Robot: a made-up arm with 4 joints.
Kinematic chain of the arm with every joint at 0, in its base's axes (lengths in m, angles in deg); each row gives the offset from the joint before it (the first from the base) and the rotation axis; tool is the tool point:
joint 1: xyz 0 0 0.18 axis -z
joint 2: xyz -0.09 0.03 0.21 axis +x
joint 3: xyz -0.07 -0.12 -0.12 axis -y
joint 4: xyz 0 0.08 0.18 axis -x
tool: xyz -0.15 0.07 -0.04
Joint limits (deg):
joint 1: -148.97..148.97
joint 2: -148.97..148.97
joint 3: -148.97..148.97
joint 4: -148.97..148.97
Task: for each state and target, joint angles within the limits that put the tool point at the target. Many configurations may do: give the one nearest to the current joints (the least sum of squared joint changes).
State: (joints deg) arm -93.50 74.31 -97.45 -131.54
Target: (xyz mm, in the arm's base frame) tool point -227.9 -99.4 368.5
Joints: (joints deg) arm -146.64 97.42 -130.30 -122.84
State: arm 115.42 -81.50 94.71 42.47
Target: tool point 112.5 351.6 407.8
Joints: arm 141.33 -95.01 74.56 28.25
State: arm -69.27 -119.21 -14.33 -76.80
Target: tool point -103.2 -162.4 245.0
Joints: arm -86.86 -148.70 -31.13 -71.10
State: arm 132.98 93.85 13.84 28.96
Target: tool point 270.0 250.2 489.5
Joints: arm 118.81 135.17 41.12 22.69
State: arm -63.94 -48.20 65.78 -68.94
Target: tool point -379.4 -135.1 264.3
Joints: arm -18.92 -33.27 52.82 -37.48
